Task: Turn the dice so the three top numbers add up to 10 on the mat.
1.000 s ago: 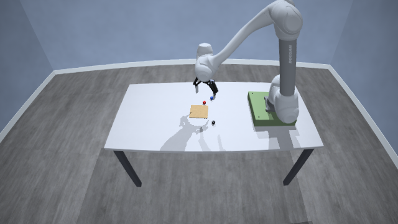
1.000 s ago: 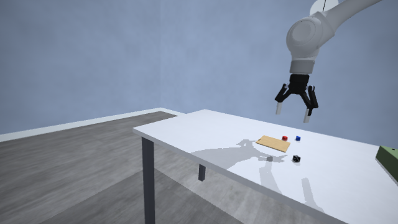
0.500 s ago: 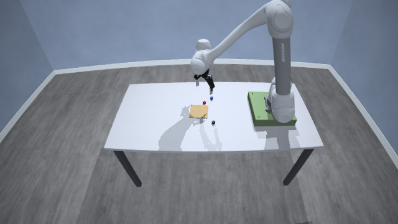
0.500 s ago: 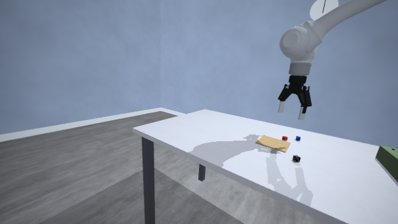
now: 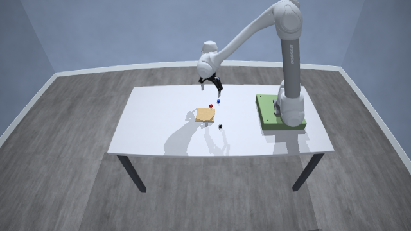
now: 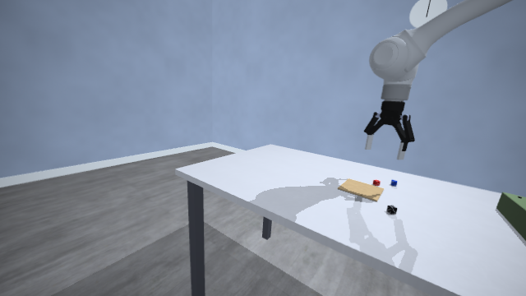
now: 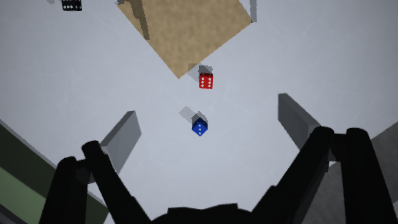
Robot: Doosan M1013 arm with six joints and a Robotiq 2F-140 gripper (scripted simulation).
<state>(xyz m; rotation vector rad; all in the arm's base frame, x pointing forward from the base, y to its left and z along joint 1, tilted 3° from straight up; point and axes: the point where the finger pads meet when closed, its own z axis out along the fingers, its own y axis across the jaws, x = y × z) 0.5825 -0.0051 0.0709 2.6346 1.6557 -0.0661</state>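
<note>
Now: hand 140 mm above the red die. From my hand the other things lie so: black die (100 mm behind, 210 mm to the left, 140 mm below); blue die (50 mm behind, 60 mm to the right, 140 mm below); tan mat (30 mm ahead, 100 mm to the left, 140 mm below).
</note>
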